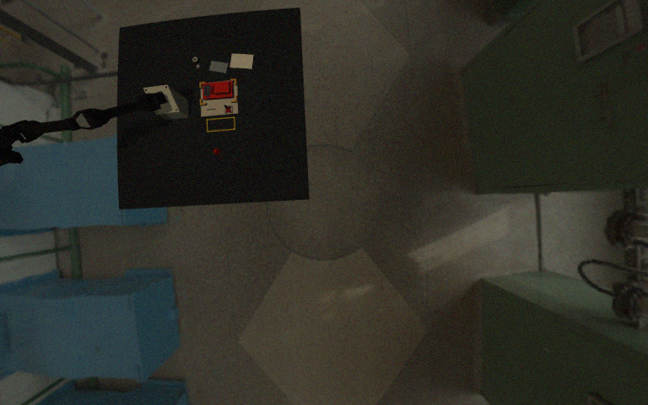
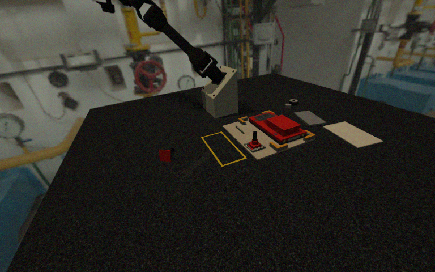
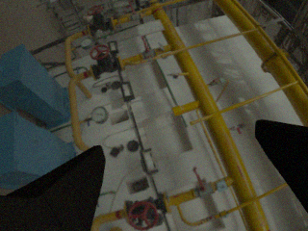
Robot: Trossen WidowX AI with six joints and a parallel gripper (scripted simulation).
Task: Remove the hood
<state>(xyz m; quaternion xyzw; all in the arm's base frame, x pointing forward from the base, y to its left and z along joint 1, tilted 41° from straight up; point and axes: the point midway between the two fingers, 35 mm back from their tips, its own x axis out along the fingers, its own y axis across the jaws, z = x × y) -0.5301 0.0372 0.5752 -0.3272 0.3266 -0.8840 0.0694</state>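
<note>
Now: gripper tip 94 cm short of the hood, 42 cm to the right of it and 53 cm above it. The rest, counted from my gripper tip: beige plate: 107 cm ahead, 60 cm to the left, 57 cm below; small ring: 77 cm ahead, 67 cm to the left, 56 cm below; grey plate: 92 cm ahead, 59 cm to the left, 56 cm below.
</note>
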